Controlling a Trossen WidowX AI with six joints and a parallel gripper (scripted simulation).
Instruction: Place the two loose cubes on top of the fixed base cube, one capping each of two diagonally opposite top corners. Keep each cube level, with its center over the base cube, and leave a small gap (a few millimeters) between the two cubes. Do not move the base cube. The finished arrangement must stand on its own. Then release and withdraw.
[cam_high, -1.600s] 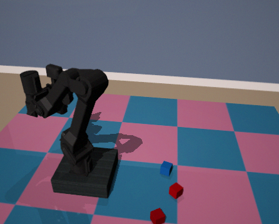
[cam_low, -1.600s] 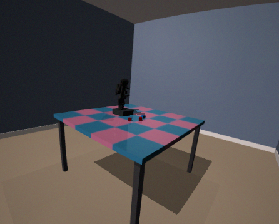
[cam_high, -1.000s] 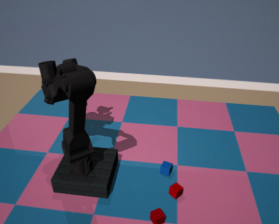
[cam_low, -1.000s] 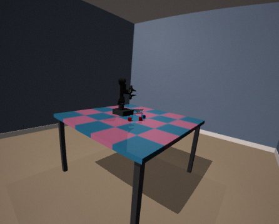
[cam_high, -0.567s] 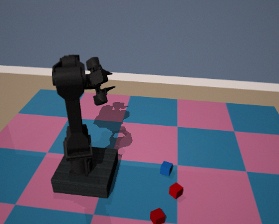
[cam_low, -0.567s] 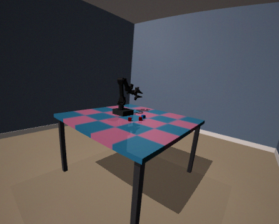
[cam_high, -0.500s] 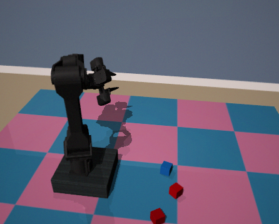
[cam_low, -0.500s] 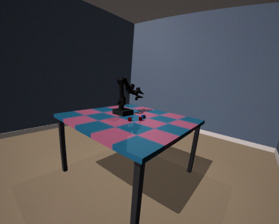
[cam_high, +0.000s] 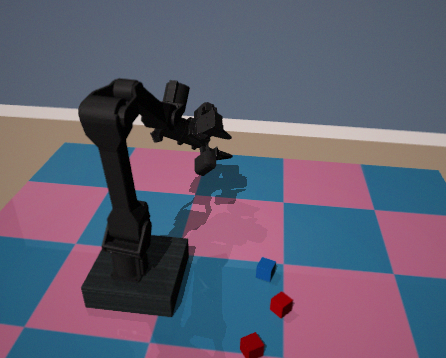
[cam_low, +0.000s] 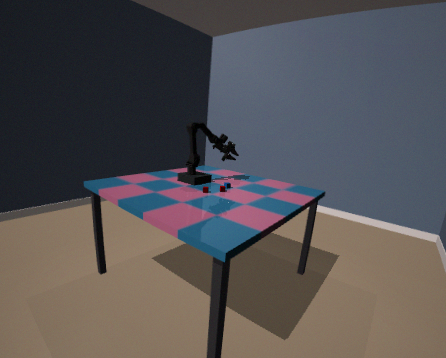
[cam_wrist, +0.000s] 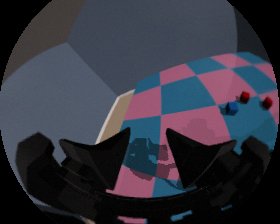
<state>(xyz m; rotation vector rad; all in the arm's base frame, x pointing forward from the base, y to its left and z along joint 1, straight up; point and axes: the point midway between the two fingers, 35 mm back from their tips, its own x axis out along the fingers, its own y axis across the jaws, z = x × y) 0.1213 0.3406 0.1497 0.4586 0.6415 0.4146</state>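
The blue cube is 130 mm ahead of my gripper tip, 250 mm to the right of it and 170 mm below it.
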